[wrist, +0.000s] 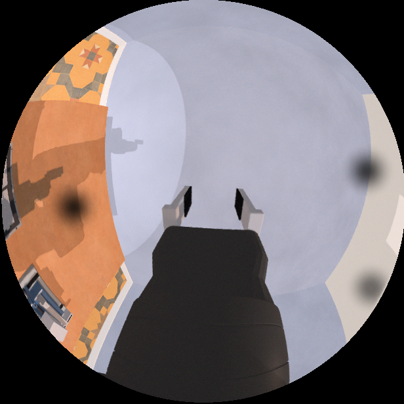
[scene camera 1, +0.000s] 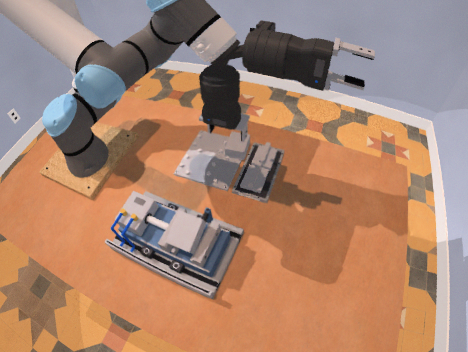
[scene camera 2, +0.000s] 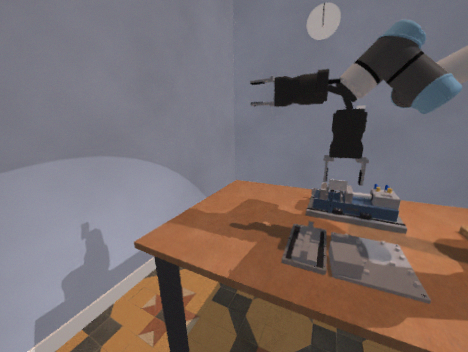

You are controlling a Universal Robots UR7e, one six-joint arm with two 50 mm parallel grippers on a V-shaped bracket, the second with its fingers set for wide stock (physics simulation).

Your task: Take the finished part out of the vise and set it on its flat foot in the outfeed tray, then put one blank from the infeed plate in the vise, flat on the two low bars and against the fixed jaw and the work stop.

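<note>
The vise holds a light grey block between its jaws. A stepped grey part lies in the outfeed tray. One grey blank sits on the infeed plate. My downward gripper is open and empty, above the table on the infeed plate's side. My second gripper points sideways, open and empty. Contact of the block with the low bars is hidden.
The wooden arm base plate is on the left in scene camera 1. Two blue hoses with yellow ends rise at the vise's screw end. A dark blue upright piece stands beside the jaws. The tray and infeed plate lie side by side.
</note>
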